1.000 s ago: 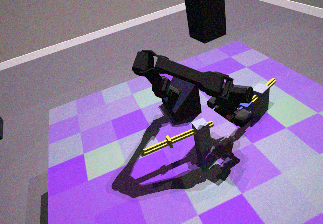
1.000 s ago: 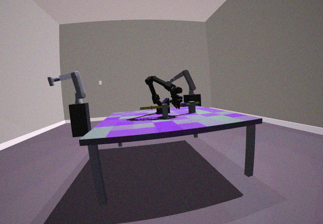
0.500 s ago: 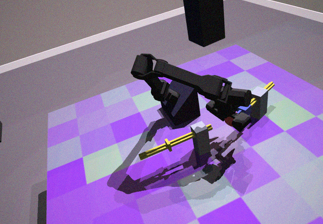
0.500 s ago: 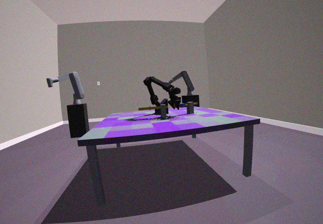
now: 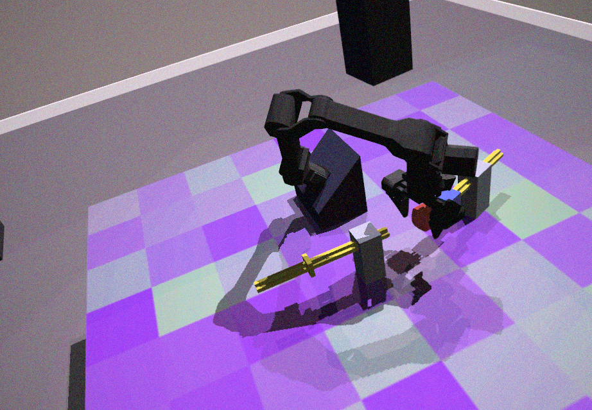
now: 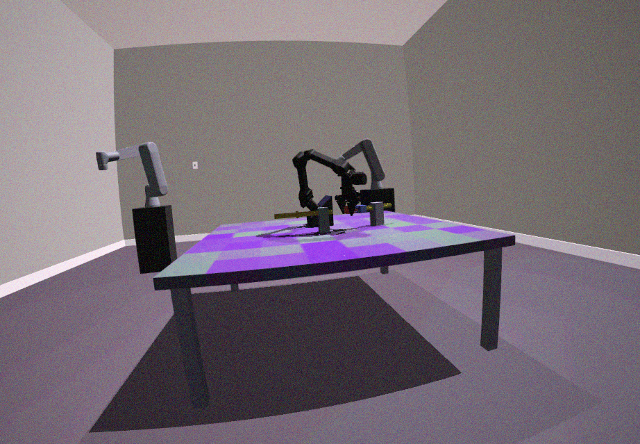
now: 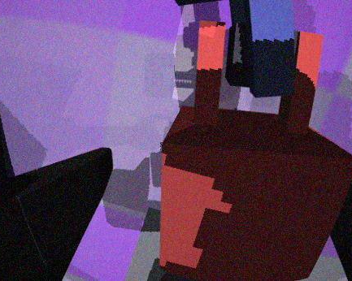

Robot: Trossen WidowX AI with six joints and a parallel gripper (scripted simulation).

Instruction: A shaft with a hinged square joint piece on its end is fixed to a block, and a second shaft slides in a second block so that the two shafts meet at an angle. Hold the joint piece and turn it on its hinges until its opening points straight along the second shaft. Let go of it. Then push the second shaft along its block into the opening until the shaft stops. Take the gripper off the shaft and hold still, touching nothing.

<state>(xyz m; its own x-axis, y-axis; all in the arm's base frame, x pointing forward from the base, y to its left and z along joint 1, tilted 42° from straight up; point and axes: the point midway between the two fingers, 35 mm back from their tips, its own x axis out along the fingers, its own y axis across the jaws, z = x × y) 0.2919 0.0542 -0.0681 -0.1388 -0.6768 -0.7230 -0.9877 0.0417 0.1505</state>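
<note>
The red square joint piece lies 10 mm to the left of my gripper tip and 30 mm above it.
</note>
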